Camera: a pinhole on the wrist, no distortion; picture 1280 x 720 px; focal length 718.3 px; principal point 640.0 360.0 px. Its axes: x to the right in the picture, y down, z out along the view. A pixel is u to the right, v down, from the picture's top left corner.
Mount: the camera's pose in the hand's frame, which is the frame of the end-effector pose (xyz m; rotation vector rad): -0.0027 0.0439 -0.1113 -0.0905 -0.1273 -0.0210
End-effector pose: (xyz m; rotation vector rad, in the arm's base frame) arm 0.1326 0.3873 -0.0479 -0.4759 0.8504 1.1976
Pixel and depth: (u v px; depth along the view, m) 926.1 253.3 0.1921
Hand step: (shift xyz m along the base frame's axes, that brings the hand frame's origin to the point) 0.0046 0.1054 0.0212
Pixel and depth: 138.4 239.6 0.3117
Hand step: 0.0020 -0.0250 0.3117
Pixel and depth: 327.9 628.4 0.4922
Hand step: -0.1860 0.1626 0.4454
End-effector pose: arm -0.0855 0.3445 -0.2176 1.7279 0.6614 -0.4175
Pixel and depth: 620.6 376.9 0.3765
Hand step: 0.0253 -0.2759 0.0359
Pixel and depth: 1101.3 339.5 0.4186
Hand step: 0.2273 -0.2917 -0.1616
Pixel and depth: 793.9 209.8 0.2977
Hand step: 0.0347 -0.1862 -0.0569
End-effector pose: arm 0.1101 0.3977 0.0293 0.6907 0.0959 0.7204
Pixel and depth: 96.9 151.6 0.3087
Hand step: -0.1477 -0.2768 0.0844
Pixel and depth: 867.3 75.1 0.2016
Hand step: 0.0674 -0.0455 0.0738
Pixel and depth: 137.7 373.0 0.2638
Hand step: -0.1703 -0.1669 0.1112
